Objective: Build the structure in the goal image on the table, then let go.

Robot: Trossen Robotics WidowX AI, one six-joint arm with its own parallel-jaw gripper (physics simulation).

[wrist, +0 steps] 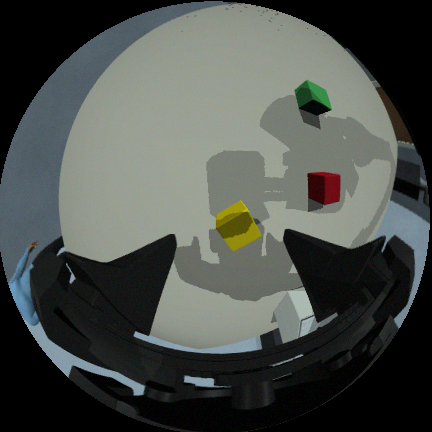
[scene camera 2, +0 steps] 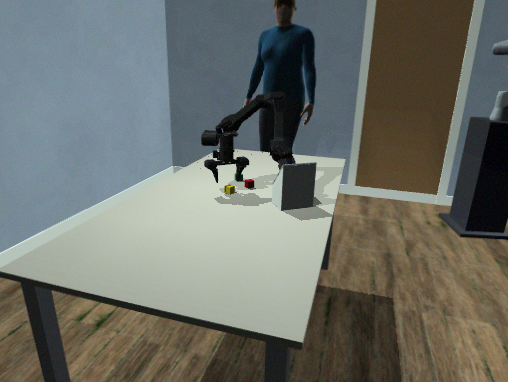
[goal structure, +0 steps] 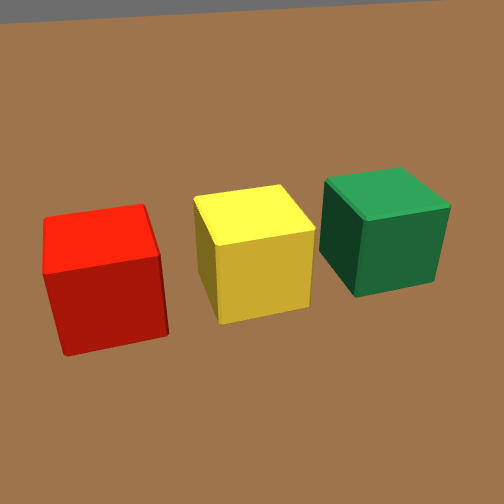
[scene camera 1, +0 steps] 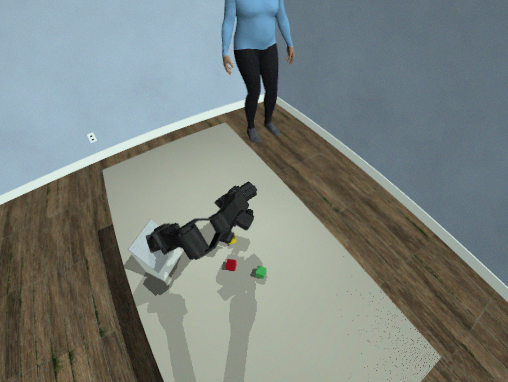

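Seen in the pictures: gripper, between the fingertips: (wrist: 231,237) (scene camera 2: 227,181) (scene camera 1: 232,232); arm's base, origin of its link: (scene camera 2: 290,172) (scene camera 1: 155,241).
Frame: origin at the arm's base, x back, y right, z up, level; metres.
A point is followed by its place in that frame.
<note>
A yellow cube (scene camera 1: 233,239) {y 0.126, x -0.257, z -0.106 m} (scene camera 2: 229,190) {y 0.089, x -0.256, z -0.119 m} (wrist: 238,226) {y 0.113, x -0.262, z -0.104 m}, a red cube (scene camera 1: 231,265) {y 0.211, x -0.176, z -0.103 m} (scene camera 2: 249,184) {y 0.182, x -0.178, z -0.118 m} (wrist: 324,188) {y 0.193, x -0.194, z -0.105 m} and a green cube (scene camera 1: 261,272) {y 0.307, x -0.239, z -0.104 m} (scene camera 2: 239,177) {y 0.285, x -0.237, z -0.118 m} (wrist: 312,97) {y 0.281, x -0.251, z -0.105 m} lie apart from each other on the table (scene camera 1: 300,310) {y 0.503, x -0.244, z -0.137 m} (scene camera 2: 175,250) {y -0.429, x -0.340, z -0.137 m}. The yellow cube is turned at an angle to the fingers. My gripper (scene camera 2: 228,180) {y 0.109, x -0.269, z -0.086 m} (wrist: 231,237) {y 0.109, x -0.269, z -0.086 m} is wide open and empty, pointing down above the table near the yellow cube. In scene camera 1 the arm partly covers the yellow cube and hides the fingertips.
A white and grey wedge-shaped box (scene camera 1: 141,246) {y 0.000, x 0.053, z 0.025 m} (scene camera 2: 299,187) {y -0.036, x 0.037, z -0.048 m} (wrist: 292,315) {y 0.002, x -0.062, z -0.081 m} stands by the arm's base near the table's edge. A person (scene camera 1: 256,25) stands beyond the table in scene camera 1. A person (scene camera 2: 285,60) also stands behind the arm in scene camera 2.
</note>
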